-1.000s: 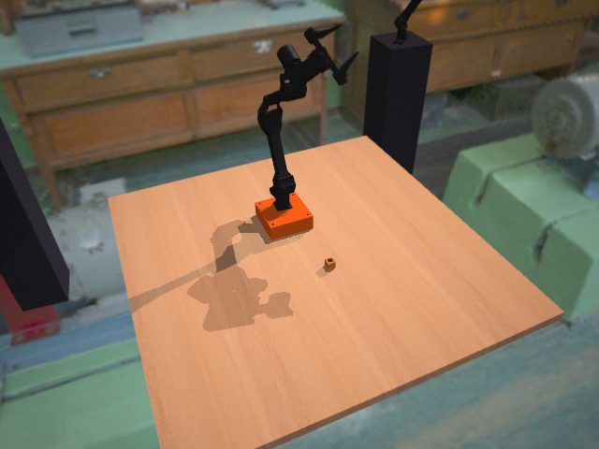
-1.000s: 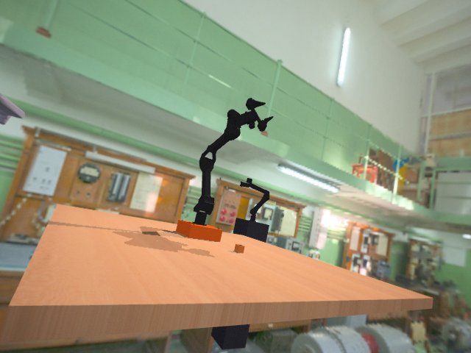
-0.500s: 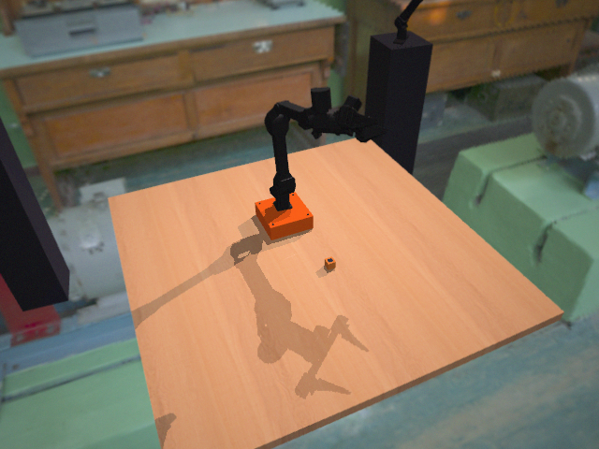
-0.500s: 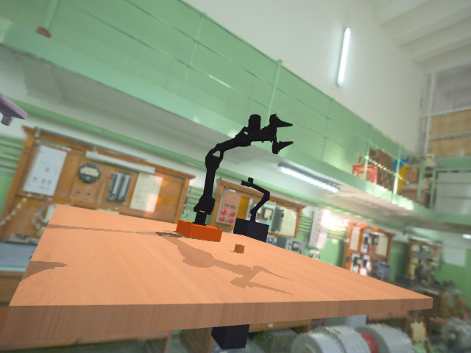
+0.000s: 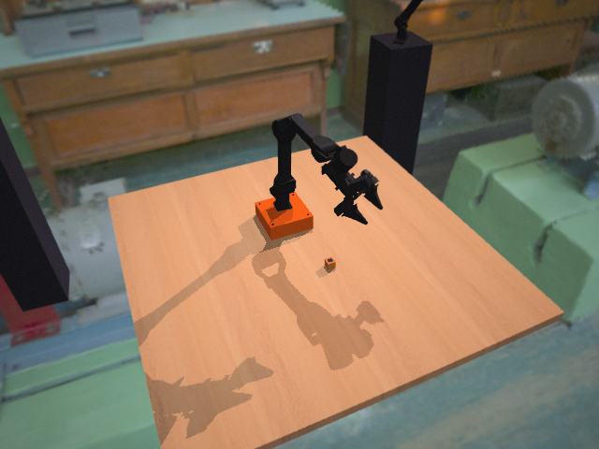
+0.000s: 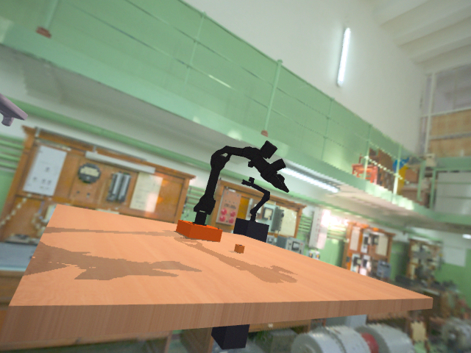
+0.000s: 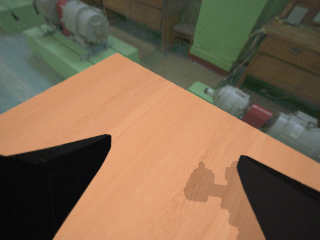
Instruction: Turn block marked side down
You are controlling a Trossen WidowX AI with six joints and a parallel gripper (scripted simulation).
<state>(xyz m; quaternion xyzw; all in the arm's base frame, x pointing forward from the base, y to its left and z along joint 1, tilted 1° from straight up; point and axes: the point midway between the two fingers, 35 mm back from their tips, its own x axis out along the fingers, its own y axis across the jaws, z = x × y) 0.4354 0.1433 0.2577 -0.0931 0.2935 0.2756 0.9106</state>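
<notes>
Right now my gripper tip is 280 mm above the orange block, 130 mm past it and 90 mm to the left of it.
</notes>
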